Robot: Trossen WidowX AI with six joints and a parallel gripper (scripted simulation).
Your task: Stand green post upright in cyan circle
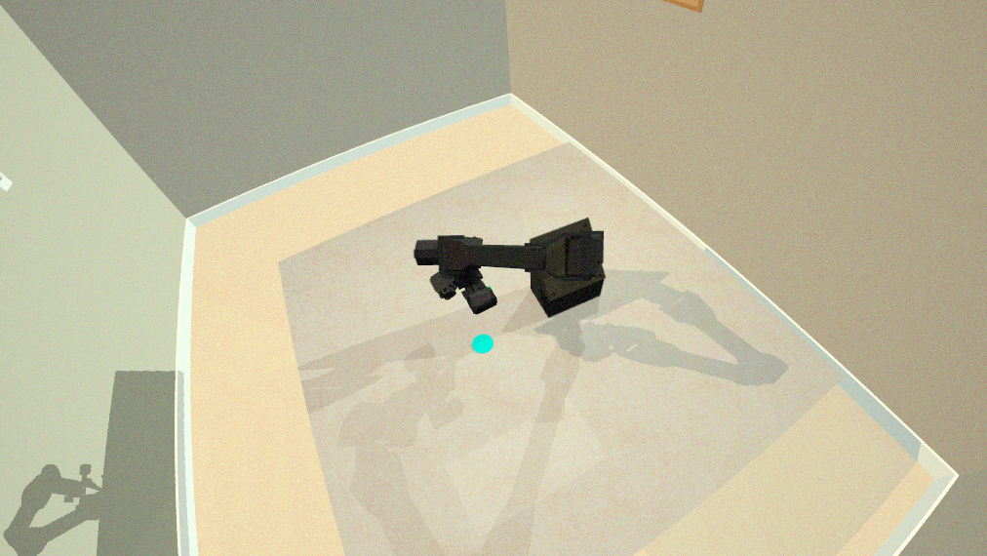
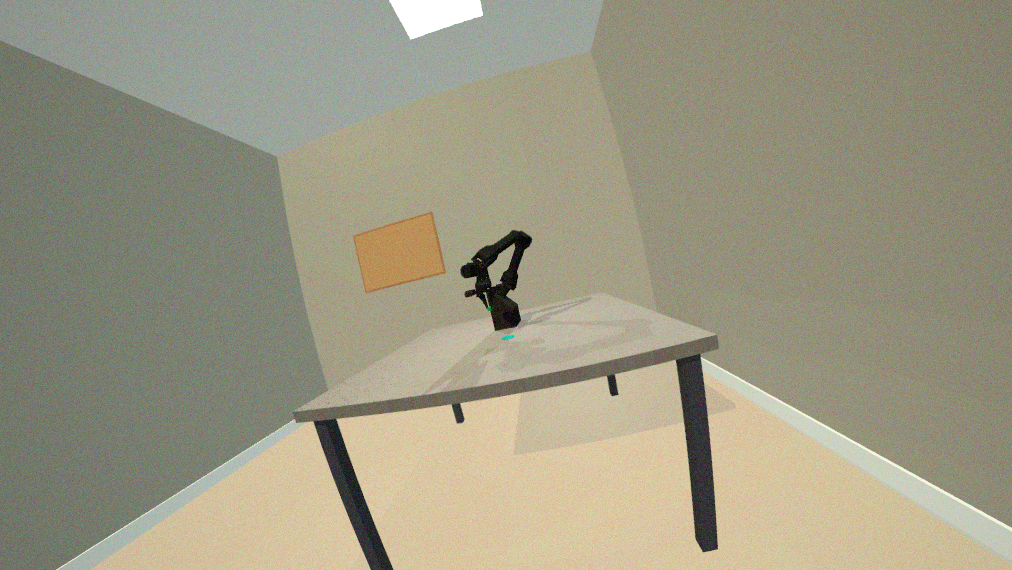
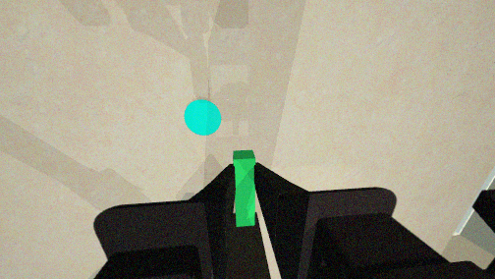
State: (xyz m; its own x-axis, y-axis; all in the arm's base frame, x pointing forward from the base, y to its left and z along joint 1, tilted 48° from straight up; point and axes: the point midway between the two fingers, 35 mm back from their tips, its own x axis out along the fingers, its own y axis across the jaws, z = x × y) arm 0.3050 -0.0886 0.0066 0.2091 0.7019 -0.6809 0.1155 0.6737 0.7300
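Right now the cyan circle is 20 mm ahead of my gripper tip, 50 mm to the left of it and 140 mm below it. From my gripper tip the other things lie so: green post: 20 mm behind.
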